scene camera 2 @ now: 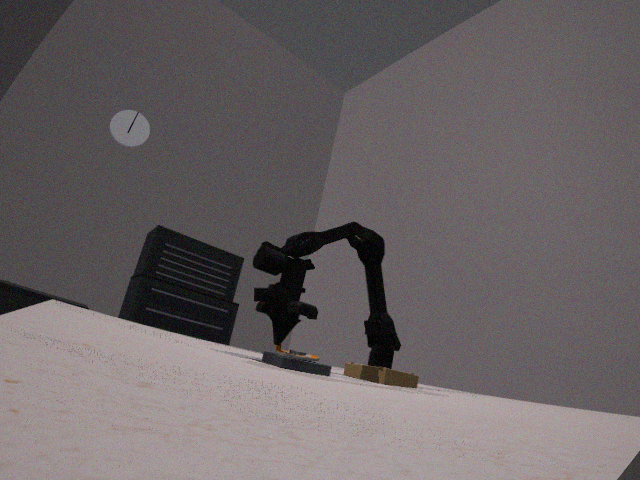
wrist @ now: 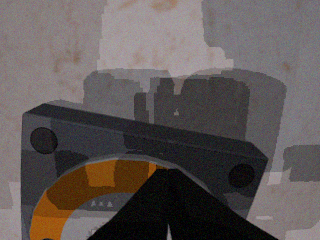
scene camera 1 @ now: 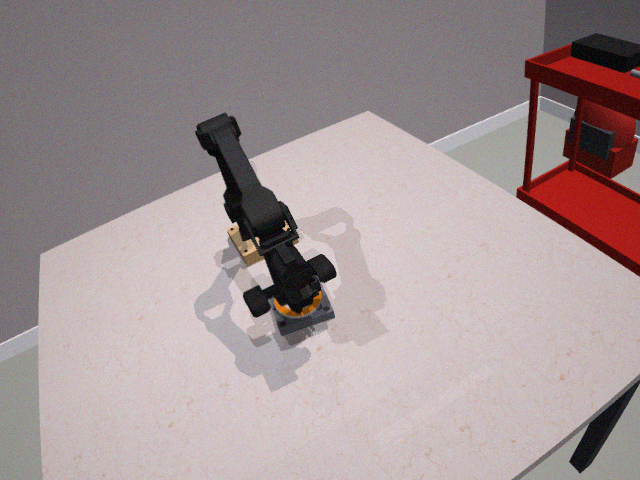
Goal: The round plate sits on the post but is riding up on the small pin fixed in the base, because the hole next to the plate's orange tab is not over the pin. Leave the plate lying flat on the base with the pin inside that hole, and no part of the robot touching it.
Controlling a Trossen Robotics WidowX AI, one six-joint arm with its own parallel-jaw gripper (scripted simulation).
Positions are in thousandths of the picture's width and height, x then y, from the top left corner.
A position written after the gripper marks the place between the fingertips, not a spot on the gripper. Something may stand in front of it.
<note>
In view: the gripper (scene camera 2: 432,720) and a dark grey square base (scene camera 1: 448,678).
The gripper also shows in the wrist view (wrist: 520,748) and in scene camera 1 (scene camera 1: 468,651).
</note>
